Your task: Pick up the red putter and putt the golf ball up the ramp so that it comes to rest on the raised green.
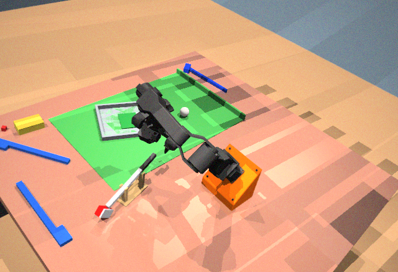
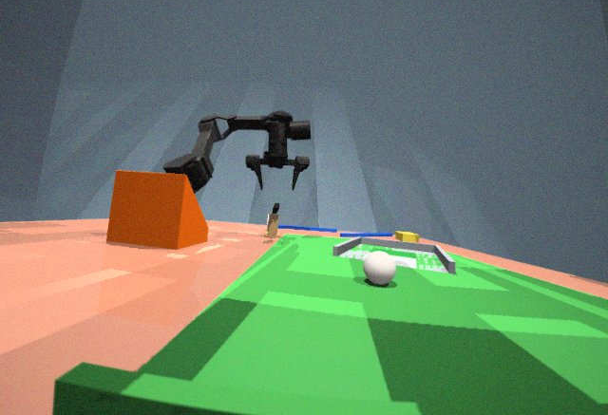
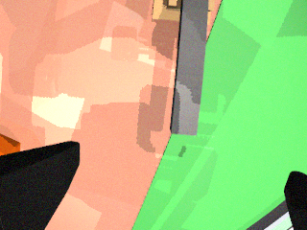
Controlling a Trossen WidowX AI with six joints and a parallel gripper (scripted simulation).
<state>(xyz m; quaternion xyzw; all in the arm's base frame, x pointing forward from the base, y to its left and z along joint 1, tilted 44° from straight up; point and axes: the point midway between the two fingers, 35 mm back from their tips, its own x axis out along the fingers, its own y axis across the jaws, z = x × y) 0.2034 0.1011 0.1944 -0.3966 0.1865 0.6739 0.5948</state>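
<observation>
My gripper tip is now 11 cm to the right of the tan putter stand, 11 cm above it and 4 cm past it. Round my gripper tip: green mat: 28 cm ahead, 18 cm to the right, 14 cm below; red putter: 13 cm to the left, 8 cm below, 5 cm behind; white golf ball: 32 cm to the right, 24 cm ahead, 12 cm below.
</observation>
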